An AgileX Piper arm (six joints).
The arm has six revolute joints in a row. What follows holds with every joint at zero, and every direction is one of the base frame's. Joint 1 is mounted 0.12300 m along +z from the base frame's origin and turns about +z. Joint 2 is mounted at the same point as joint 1 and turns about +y. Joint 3 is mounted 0.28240 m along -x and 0.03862 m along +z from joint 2 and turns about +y. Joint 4 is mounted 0.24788 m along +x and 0.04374 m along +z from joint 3 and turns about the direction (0.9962, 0, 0.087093). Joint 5 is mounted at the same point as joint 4 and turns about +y. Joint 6 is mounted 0.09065 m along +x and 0.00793 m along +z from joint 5 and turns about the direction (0.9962, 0, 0.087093). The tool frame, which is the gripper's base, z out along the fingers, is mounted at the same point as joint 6; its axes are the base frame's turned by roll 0.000, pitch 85.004 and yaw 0.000 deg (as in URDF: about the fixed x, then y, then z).
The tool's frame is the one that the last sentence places.
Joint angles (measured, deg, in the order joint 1, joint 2, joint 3, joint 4, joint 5, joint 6), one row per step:
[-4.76 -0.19 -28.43 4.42 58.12 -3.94]
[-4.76 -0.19 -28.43 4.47 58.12 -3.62]
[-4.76 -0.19 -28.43 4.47 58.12 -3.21]
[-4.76 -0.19 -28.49 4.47 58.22 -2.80]
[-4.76 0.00 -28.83 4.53 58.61 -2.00]
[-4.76 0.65 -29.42 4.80 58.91 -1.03]
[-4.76 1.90 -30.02 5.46 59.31 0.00]
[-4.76 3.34 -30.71 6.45 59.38 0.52]
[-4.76 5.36 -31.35 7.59 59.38 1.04]
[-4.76 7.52 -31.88 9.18 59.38 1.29]
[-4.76 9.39 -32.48 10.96 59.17 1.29]
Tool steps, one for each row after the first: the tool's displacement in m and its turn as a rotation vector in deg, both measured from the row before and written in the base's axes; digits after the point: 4 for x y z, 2 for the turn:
[0.0000 0.0001 0.0000 0.33 -0.01 -0.10]
[0.0000 0.0000 0.0000 0.37 0.00 -0.17]
[-0.0002 0.0000 0.0001 0.37 0.04 -0.16]
[-0.0004 0.0001 0.0011 0.78 0.23 -0.27]
[0.0004 0.0004 0.0025 1.12 0.33 -0.24]
[0.0021 0.0008 0.0025 1.55 1.00 -0.05]
[0.0028 0.0011 0.0034 1.36 0.76 0.31]
[0.0047 0.0012 0.0032 1.54 1.31 0.36]
[0.0055 0.0017 0.0026 1.72 1.52 0.68]
[0.0048 0.0020 0.0032 1.66 0.93 0.82]

